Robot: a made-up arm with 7 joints. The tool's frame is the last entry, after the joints.
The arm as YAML. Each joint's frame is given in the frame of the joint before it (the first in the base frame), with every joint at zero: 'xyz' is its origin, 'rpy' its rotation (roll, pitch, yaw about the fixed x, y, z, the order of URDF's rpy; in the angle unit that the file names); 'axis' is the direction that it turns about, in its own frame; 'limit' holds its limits. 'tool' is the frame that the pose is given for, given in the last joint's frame.
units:
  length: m
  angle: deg
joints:
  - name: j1
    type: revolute
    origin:
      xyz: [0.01, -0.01, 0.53]
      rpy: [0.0, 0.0, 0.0]
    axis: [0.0, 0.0, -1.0]
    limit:
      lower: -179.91
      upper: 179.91
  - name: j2
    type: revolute
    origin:
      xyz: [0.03, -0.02, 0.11]
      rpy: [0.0, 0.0, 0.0]
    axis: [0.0, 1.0, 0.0]
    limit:
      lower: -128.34
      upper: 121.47
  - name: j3
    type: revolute
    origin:
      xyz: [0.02, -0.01, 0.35]
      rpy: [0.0, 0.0, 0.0]
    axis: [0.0, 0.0, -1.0]
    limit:
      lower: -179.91
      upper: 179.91
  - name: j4
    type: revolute
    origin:
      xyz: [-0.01, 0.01, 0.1]
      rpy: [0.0, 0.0, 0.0]
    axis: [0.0, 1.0, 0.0]
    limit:
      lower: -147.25
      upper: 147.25
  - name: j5
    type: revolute
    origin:
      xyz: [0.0, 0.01, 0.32]
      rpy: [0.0, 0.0, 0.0]
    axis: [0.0, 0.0, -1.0]
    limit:
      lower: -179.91
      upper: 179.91
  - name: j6
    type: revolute
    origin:
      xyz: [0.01, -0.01, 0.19]
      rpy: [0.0, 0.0, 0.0]
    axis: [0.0, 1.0, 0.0]
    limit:
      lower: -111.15
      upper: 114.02
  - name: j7
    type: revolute
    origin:
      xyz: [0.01, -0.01, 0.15]
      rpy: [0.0, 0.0, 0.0]
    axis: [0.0, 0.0, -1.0]
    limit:
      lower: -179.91
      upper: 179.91
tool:
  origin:
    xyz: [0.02, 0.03, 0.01]
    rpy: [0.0, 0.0, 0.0]
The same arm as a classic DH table. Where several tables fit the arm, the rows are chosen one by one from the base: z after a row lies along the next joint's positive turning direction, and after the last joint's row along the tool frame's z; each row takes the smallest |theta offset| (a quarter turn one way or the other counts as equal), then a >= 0, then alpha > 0; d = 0 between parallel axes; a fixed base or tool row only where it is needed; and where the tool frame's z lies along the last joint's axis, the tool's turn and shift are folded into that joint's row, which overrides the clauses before.
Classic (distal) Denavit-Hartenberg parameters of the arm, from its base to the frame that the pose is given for. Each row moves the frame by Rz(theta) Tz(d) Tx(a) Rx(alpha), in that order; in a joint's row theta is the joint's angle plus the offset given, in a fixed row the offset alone. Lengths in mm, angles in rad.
base (fixed): a 14.1  alpha 3.1416  d 0  theta offset -0.7854
j1: a 30  alpha 1.5708  d -640  theta offset -0.7854
j2: a 20  alpha -1.5708  d -30  theta offset 0
j3: a -10  alpha 1.5708  d -450  theta offset 0
j4: a 0  alpha -1.5708  d 20  theta offset 0
j5: a 10  alpha 1.5708  d -510  theta offset 0
j6: a 10  alpha -1.5708  d -20  theta offset 0
j7: a 36.1  alpha 3.1416  d 0  theta offset -0.9828
tool (fixed): a 0  alpha 0  d 160  theta offset -0.9828
Joint limits (rad, base to tool): -3.14..3.14 -2.24..2.1201 -3.14..3.14 -2.57..2.57 -3.14..3.14 -1.9399..1.99 -3.14..3.14

